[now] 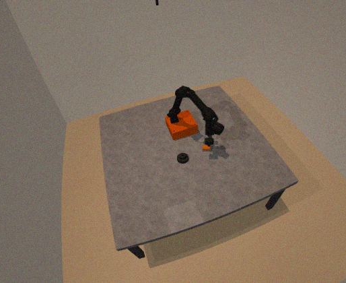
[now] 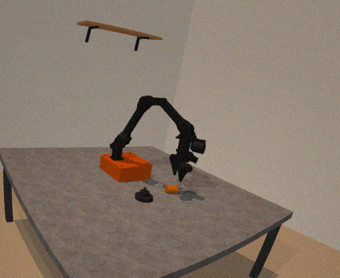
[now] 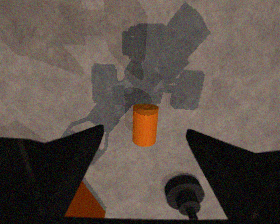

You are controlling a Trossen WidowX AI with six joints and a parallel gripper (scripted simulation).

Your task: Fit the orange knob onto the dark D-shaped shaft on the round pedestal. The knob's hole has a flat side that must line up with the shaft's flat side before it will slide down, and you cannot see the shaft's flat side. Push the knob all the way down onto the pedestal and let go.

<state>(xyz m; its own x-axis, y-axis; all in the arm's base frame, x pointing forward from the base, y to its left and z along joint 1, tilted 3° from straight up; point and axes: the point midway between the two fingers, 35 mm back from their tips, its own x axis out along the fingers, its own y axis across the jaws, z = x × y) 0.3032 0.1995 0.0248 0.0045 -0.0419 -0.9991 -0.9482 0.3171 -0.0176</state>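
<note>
My gripper tip is now 6 cm above the orange knob and 2 cm to the left of it. Also, from my gripper tip: dark round pedestal 21 cm to the right, 5 cm below, 4 cm ahead.
</note>
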